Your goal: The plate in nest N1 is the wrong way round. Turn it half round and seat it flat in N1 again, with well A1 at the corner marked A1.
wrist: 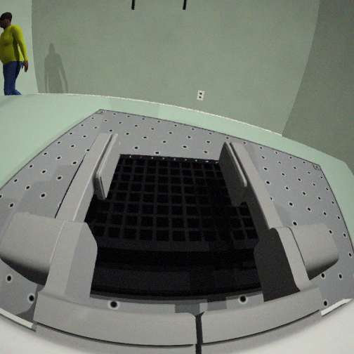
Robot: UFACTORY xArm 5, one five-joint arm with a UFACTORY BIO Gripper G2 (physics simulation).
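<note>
The black plate, with a grid of square wells, lies in the middle of the wrist view. A row of small pale marks runs along its far edge. The black nest N1 shows as a dark band below its near edge. My gripper is shut to its narrow stance, with nothing held. Its two pads stand over the plate's left and right edges and hide parts of them. I cannot tell whether they touch the plate. Well A1 and the nest's A1 mark cannot be made out, and the dark surfaces hide whether the plate sits flat.
A grey board with rows of small holes lies around the nest. A pale green table top reaches beyond it. Behind are a green wall with a white socket and a person in a yellow top at the far left.
</note>
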